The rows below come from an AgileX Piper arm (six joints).
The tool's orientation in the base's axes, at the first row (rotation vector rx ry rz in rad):
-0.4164 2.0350 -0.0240
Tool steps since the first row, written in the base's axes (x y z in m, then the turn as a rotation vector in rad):
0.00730 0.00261 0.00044 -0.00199 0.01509 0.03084
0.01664 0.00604 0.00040 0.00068 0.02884 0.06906
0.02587 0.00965 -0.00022 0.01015 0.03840 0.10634
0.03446 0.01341 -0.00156 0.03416 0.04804 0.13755
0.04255 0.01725 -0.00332 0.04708 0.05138 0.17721
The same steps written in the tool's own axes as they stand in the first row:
-0.00427 0.00031 0.00648 -0.03002 0.00882 -0.01428
-0.00924 0.00092 0.01507 -0.06791 0.01366 -0.02833
-0.01373 0.00183 0.02389 -0.10663 0.01282 -0.03675
-0.01738 0.00321 0.03252 -0.14639 0.00912 -0.02971
-0.02048 0.00488 0.04094 -0.18673 0.00101 -0.03730

